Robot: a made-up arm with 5 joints. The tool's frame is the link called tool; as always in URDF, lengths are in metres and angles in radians. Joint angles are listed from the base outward. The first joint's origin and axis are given. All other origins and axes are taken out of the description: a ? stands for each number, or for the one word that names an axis. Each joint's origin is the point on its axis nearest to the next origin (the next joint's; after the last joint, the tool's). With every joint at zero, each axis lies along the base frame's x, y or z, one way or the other. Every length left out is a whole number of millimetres.
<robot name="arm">
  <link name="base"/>
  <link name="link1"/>
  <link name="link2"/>
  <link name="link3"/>
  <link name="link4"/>
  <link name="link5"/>
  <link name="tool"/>
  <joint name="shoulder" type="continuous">
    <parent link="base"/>
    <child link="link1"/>
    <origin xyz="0 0.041 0.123"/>
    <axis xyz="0 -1 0"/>
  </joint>
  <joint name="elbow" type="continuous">
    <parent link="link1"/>
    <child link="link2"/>
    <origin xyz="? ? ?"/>
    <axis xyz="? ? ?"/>
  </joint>
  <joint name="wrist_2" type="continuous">
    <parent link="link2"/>
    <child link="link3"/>
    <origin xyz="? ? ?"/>
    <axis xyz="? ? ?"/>
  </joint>
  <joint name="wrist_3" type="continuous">
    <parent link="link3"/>
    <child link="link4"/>
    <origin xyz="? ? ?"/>
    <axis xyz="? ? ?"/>
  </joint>
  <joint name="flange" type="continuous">
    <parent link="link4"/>
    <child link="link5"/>
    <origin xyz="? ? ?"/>
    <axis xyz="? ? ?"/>
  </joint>
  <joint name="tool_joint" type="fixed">
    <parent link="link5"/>
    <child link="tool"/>
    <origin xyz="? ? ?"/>
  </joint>
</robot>
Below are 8 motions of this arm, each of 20 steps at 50 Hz.
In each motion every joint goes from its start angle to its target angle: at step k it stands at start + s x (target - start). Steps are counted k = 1, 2, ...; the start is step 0. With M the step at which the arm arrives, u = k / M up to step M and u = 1 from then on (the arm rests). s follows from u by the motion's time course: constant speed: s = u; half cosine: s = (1 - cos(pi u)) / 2; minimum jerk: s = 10 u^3 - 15 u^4 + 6 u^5.
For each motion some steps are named. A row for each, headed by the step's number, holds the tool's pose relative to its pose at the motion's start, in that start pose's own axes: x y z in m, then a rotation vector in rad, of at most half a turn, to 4 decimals.
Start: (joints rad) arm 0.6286 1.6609 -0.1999 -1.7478 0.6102
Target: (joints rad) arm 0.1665 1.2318 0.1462 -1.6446 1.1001
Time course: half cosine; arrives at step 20
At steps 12, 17, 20:
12: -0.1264 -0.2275 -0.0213 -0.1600 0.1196 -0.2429
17: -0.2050 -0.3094 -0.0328 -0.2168 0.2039 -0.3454
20: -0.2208 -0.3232 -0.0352 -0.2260 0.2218 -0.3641

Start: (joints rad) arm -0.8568 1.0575 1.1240 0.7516 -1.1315
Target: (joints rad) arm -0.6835 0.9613 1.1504 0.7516 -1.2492
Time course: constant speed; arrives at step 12
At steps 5, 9, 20:
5: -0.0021 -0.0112 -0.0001 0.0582 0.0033 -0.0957
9: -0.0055 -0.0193 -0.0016 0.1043 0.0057 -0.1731
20: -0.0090 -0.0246 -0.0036 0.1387 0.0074 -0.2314

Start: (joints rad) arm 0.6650 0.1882 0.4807 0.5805 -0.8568
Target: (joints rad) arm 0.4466 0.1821 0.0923 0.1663 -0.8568
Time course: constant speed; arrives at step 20
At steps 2, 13, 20:
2: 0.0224 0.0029 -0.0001 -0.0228 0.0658 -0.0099
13: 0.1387 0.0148 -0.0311 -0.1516 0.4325 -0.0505
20: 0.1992 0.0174 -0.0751 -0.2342 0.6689 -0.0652

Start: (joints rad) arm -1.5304 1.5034 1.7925 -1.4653 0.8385
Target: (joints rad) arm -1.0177 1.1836 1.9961 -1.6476 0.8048
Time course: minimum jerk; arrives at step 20
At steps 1, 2, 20:
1: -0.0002 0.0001 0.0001 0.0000 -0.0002 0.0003
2: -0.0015 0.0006 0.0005 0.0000 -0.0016 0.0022
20: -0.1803 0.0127 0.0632 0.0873 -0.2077 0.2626

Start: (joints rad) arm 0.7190 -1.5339 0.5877 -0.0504 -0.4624
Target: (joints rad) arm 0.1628 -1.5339 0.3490 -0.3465 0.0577
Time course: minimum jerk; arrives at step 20
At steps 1, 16, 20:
1: 0.0002 0.0001 0.0000 0.0007 0.0007 0.0007
16: 0.1405 0.0854 0.0101 0.6680 0.4422 0.6145
20: 0.1456 0.0936 0.0116 0.7170 0.4578 0.6554

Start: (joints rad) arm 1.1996 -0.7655 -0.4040 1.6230 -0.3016
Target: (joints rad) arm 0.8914 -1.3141 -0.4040 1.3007 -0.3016
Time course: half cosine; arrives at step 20
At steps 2, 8, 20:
2: 0.0104 -0.0026 0.0008 0.0041 0.0203 -0.0057
8: 0.1372 -0.0446 -0.0083 0.0666 0.2820 -0.0805
20: 0.3128 -0.1583 -0.1212 0.2499 0.7839 -0.2230

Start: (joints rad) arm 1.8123 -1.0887 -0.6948 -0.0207 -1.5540
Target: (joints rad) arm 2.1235 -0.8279 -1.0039 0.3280 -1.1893
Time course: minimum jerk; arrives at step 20
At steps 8, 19, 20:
8: 0.0290 -0.0346 -0.0106 0.2034 -0.0037 0.0875
19: 0.0893 -0.0921 -0.0621 0.6584 -0.0860 0.3068
20: 0.0894 -0.0921 -0.0622 0.6591 -0.0862 0.3072

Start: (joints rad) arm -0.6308 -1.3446 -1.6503 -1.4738 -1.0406
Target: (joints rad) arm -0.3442 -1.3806 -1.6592 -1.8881 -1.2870
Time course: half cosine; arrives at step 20
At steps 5, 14, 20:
5: 0.0010 0.0030 0.0014 -0.0637 0.0227 -0.0750
14: 0.0116 0.0095 -0.0047 -0.3415 0.1234 -0.4126
20: 0.0167 0.0085 -0.0107 -0.4291 0.1564 -0.5205

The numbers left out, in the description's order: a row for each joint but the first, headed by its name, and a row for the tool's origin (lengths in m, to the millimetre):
elbow: xyz 0.107 0 -0.38, axis 0 0 -1
wrist_2: xyz -0.266 0.098 0, axis -1 0 0
wrist_3: xyz 0 0.111 -0.083, axis 0 -1 0
flange: xyz 0.08 0 0.41, axis 0 0 1
tool: xyz 0.117 -0.112 0

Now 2 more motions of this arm.
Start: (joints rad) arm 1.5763 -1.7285 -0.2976 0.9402 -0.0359
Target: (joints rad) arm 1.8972 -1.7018 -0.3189 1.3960 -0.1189
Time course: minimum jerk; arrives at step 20
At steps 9, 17, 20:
9: -0.0629 -0.0101 0.0449 -0.0667 -0.1733 0.0615
17: -0.1510 -0.0410 0.0866 -0.1192 -0.4151 0.1716
20: -0.1550 -0.0430 0.0880 -0.1204 -0.4264 0.1774

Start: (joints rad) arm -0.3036 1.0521 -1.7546 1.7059 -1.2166
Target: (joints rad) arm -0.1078 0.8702 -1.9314 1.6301 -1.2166
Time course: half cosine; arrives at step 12
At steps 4, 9, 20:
4: 0.0026 0.0210 -0.0024 -0.0628 0.0280 -0.0874
9: 0.0220 0.0694 -0.0180 -0.2163 0.1028 -0.2930
20: 0.0292 0.0802 -0.0240 -0.2540 0.1223 -0.3416

